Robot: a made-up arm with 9 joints.
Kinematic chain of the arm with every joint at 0, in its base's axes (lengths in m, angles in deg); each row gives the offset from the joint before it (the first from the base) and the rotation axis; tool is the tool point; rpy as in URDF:
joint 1: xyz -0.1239 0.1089 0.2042 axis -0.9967 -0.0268 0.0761
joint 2: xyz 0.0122 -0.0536 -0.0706 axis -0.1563 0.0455 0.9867
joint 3: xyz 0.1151 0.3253 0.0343 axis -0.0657 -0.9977 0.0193
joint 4: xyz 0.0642 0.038 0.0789 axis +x
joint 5: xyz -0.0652 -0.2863 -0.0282 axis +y
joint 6: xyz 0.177 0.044 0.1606 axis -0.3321 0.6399 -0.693
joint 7: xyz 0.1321 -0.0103 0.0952 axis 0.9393 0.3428 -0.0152
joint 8: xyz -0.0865 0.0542 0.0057 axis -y
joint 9: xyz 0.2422 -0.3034 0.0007 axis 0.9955 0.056 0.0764
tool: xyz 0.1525 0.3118 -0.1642 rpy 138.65 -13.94 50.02
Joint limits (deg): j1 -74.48..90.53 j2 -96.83..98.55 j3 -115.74..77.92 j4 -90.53..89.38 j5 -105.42..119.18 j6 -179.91..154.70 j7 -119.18..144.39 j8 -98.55..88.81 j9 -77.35..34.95
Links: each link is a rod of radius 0.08 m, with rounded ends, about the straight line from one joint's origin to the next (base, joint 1, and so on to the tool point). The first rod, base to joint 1, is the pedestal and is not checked.
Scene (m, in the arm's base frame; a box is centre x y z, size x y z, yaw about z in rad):
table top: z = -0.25
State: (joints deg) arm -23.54 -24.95 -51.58 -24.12 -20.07 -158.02 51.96 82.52 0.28
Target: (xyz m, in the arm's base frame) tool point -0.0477 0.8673 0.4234
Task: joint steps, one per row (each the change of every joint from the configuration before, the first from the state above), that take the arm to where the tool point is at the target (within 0.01 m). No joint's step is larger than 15 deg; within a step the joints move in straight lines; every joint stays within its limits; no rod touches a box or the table.
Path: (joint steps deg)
1: 14.56 5.53 5.03 -5.76 -1.76 3.63 5.37 -8.97 -6.67
2: 14.56 5.53 5.03 -5.76 -1.77 3.62 5.36 -8.98 -6.67
3: 14.57 5.53 5.04 -5.77 -1.76 3.63 5.37 -8.97 -6.68
4: 14.56 5.53 5.03 -5.76 -1.76 3.63 5.36 -8.98 -6.67

